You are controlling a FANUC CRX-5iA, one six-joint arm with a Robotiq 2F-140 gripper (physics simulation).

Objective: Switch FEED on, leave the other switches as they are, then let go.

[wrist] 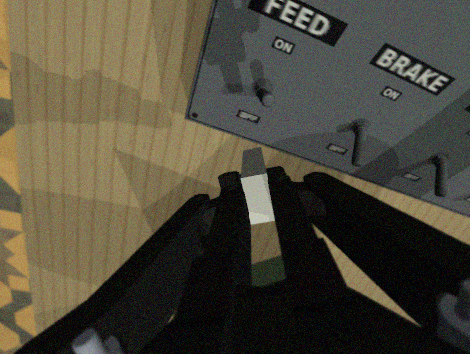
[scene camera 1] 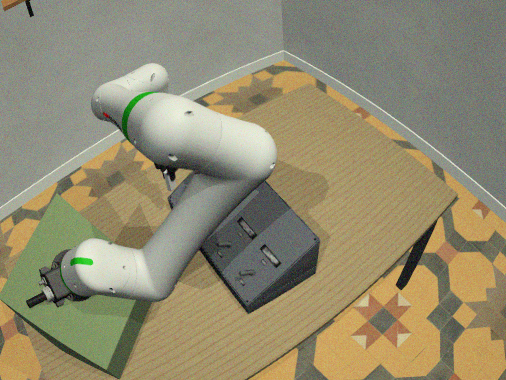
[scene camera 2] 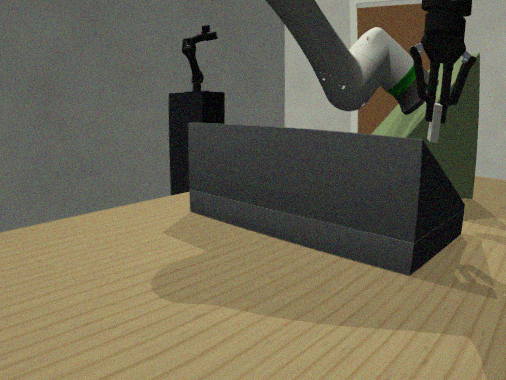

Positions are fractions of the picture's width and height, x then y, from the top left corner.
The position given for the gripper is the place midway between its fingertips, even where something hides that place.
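Note:
A dark grey switch box (scene camera 1: 0.52, 0.62) is part of the scene, and the wrist view takes in the box (wrist: 0.84, 0.21) as well. The gripper (scene camera 2: 0.85, 0.37) is visible too, and the wrist view likewise shows the gripper (wrist: 0.54, 0.47).

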